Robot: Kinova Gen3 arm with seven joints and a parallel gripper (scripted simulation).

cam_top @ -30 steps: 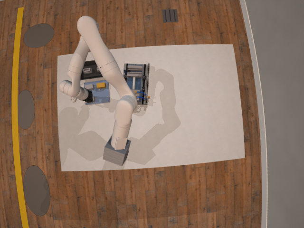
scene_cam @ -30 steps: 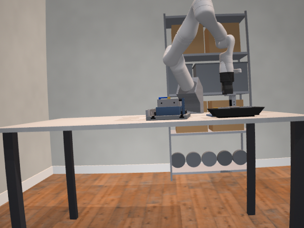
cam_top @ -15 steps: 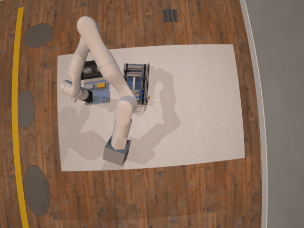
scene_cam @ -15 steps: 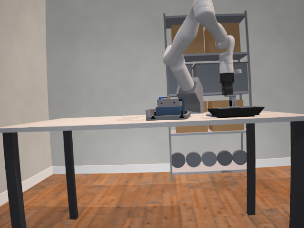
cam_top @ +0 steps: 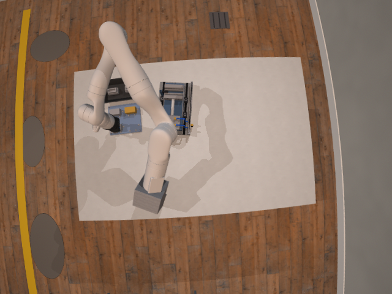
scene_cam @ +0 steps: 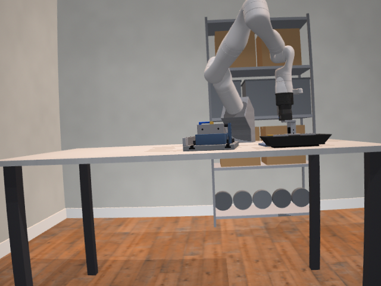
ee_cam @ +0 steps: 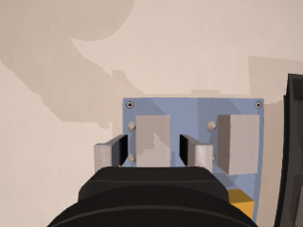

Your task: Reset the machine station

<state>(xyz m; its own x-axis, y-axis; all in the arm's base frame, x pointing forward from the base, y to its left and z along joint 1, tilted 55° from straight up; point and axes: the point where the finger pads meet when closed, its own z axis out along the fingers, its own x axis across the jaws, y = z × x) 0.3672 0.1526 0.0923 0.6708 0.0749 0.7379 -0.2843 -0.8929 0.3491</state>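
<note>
The gray aluminum blank lies 30 mm below my hand. Also, from my hand: yellow brass blank: 120 mm to the right, 50 mm ahead, 30 mm below; vise: 340 mm to the right, 60 mm behind, 10 mm below; blue infeed plate: 60 mm to the right, 50 mm below, 30 mm ahead.
</note>
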